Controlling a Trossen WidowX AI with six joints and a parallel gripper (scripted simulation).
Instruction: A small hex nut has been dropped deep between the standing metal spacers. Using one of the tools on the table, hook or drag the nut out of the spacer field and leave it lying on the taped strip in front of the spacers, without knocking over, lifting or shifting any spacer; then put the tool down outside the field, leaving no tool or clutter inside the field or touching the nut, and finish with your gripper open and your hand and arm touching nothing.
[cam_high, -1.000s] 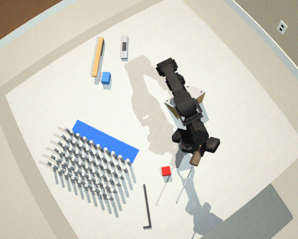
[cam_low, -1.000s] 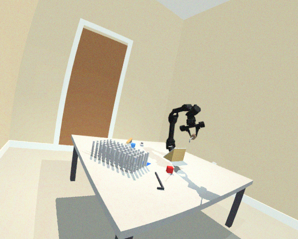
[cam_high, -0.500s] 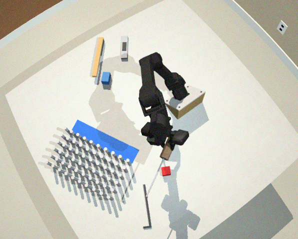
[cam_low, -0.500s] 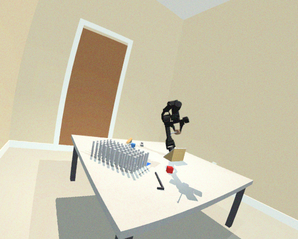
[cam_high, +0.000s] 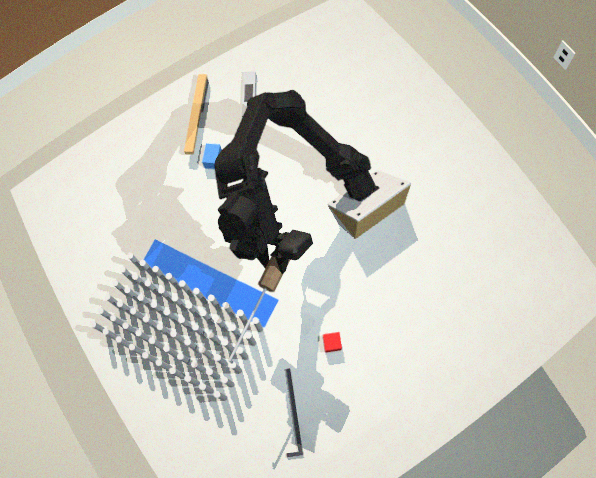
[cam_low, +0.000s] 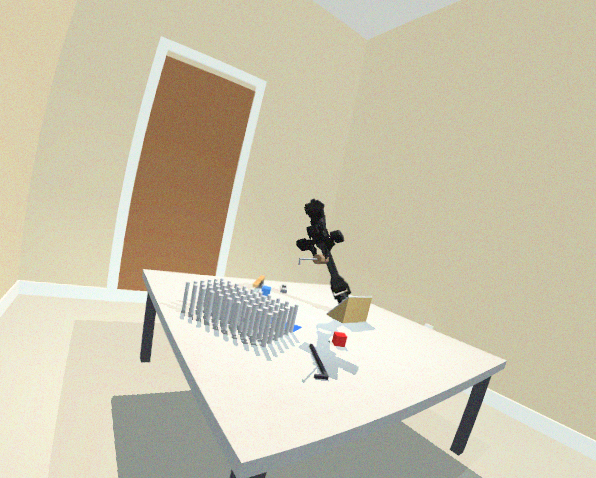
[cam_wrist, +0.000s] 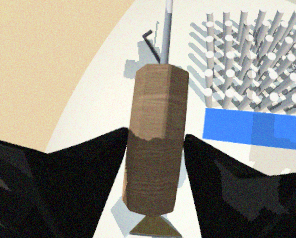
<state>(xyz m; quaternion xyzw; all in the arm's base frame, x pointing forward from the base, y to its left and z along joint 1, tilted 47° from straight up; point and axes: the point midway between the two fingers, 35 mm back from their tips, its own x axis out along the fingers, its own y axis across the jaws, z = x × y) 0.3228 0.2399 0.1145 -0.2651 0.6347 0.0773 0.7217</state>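
Right now my gripper tip is 130 mm short of the blue taped strip, 160 mm to the left of it and 280 mm above it. From my gripper tip the other things lie so: blue cube 80 mm behind, 440 mm to the right, 260 mm below; grey block 270 mm behind, 560 mm to the right, 270 mm below; red cube 30 mm behind, 160 mm to the left, 260 mm below.
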